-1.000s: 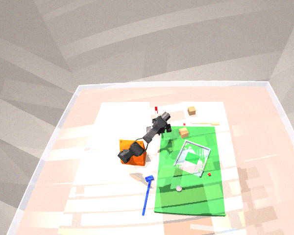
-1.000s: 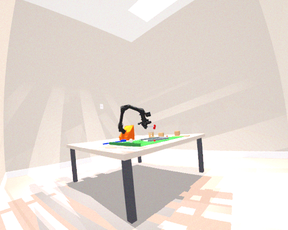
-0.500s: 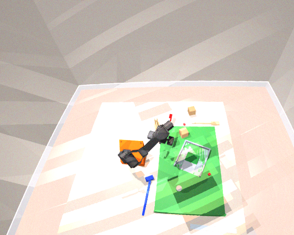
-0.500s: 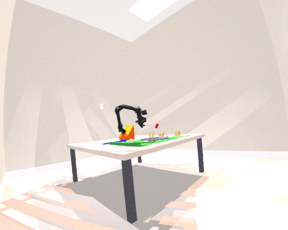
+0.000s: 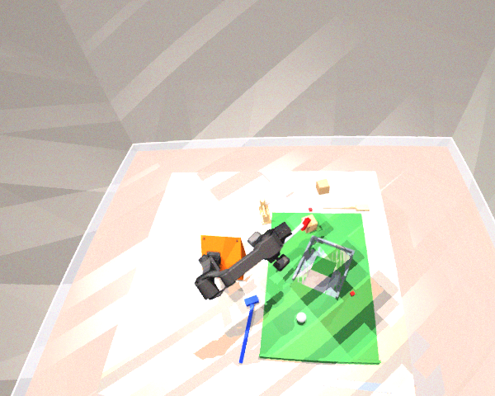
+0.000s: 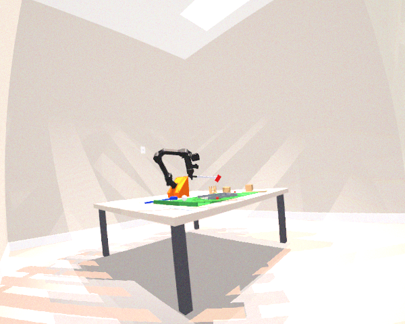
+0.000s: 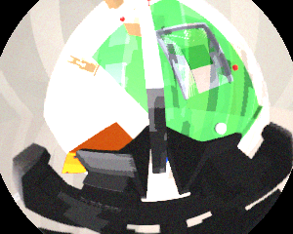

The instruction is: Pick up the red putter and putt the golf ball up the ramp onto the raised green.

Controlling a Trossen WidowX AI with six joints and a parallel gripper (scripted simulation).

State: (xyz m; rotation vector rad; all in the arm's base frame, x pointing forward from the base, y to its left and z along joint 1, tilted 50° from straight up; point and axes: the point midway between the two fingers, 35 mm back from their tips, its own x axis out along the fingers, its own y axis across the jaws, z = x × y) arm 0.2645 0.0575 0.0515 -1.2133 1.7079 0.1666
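The blue putter lies 270 mm to the right of my gripper tip, 140 mm below it and 80 mm behind it. Also, from my gripper tip: white golf ball: 220 mm to the right, 150 mm ahead, 130 mm below; red putter: 90 mm to the left, 70 mm ahead, 10 mm above.
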